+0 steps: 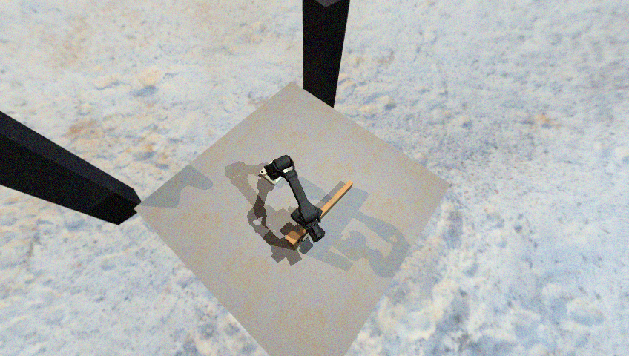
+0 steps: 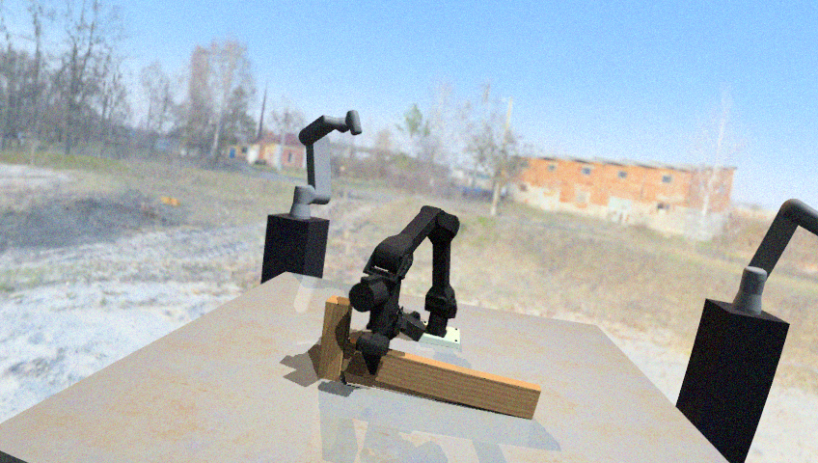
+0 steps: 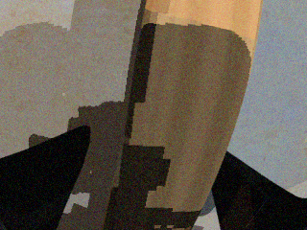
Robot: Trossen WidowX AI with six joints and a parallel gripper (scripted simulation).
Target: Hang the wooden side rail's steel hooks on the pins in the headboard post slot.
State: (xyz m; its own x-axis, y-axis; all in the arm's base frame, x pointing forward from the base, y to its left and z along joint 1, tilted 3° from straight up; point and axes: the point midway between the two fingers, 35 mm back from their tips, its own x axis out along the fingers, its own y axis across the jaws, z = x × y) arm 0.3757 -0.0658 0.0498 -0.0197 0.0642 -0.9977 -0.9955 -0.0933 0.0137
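The headboard post lies 10 cm to the right of my gripper tip, 5 cm above it and 1 cm ahead of it.
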